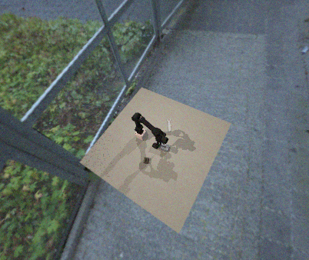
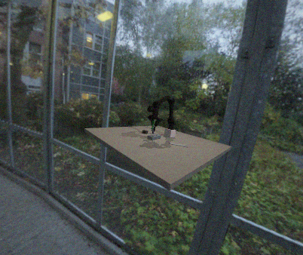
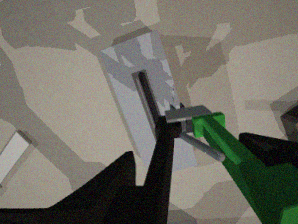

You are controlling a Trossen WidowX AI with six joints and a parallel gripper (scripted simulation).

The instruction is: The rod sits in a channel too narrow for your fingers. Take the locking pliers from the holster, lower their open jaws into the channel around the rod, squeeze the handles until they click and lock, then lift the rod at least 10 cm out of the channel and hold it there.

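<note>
Now: gripper tip 120 mm above the grey block and 20 mm to the right of it. The rest, counted from my gripper tip: white bar (340 mm to the left, 140 mm below, 80 mm behind); then dark holster (210 mm to the right, 130 mm below, 70 mm behind); then dark rod (130 mm below, 20 mm to the left).
</note>
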